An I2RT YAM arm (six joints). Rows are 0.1 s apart.
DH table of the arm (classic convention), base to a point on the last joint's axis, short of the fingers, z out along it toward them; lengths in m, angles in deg. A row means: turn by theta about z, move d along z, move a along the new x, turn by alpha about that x. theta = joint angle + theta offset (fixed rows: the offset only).
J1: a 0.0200  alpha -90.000  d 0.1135  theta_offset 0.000
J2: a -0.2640  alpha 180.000  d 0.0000  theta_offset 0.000
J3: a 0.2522  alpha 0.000  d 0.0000  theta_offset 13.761
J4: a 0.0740  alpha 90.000  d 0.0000  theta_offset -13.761
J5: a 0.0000  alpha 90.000  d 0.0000  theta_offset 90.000
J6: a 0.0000  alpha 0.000  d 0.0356  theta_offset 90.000
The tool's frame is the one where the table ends.
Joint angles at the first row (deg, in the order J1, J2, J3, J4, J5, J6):
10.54, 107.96, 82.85, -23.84, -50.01, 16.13
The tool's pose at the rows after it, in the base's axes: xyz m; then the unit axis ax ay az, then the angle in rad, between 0 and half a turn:
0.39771 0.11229 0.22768 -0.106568 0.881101 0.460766 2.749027
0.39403 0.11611 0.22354 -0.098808 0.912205 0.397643 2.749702
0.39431 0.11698 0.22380 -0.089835 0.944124 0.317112 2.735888
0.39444 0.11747 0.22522 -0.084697 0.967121 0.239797 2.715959
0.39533 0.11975 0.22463 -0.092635 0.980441 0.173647 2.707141
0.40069 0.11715 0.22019 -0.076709 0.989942 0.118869 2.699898
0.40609 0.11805 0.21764 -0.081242 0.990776 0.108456 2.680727
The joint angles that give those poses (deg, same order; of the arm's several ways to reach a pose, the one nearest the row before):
12.05, 109.15, 81.89, -24.32, -48.86, 16.24
13.17, 109.14, 82.40, -28.31, -40.86, 14.18
13.97, 109.50, 84.29, -32.67, -31.01, 12.23
14.75, 109.68, 85.74, -35.64, -21.75, 10.72
15.63, 110.39, 87.23, -38.10, -14.32, 8.52
15.62, 111.78, 88.50, -39.05, -7.94, 8.72
15.65, 112.80, 89.21, -37.97, -6.70, 7.97

